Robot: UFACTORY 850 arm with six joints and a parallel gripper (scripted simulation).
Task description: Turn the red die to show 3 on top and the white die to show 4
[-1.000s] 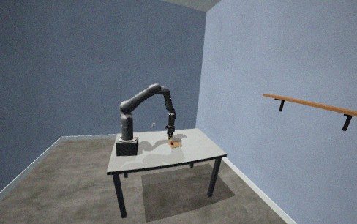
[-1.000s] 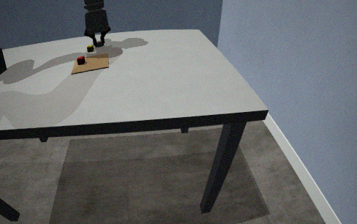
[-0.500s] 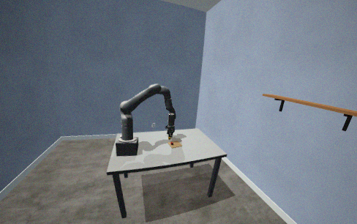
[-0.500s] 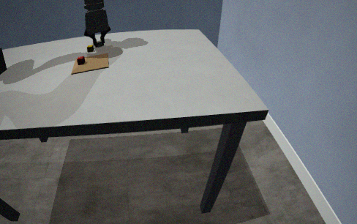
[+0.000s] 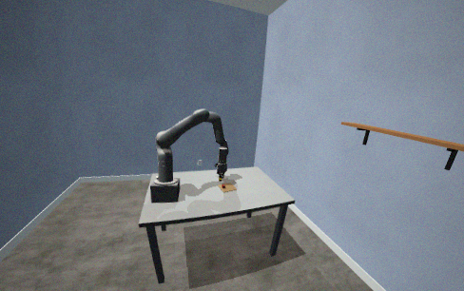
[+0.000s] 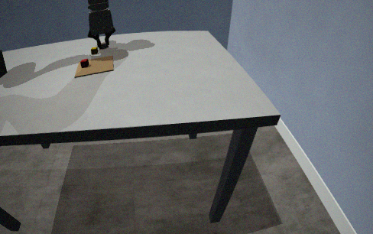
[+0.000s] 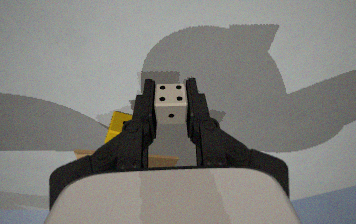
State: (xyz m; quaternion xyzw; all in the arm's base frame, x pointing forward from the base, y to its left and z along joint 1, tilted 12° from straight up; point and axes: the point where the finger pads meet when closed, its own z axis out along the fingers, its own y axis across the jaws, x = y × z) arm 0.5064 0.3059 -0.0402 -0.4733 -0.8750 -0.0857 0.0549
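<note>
Now: hand 20 mm past the yellow die, 60 mm to the left of it and 10 mm above it. The rest, counted from my hand: tan mat: 40 mm ahead, 200 mm to the right, 20 mm below; then white die: 10 mm below; then red die: 200 mm to the right, 10 mm below.
</note>
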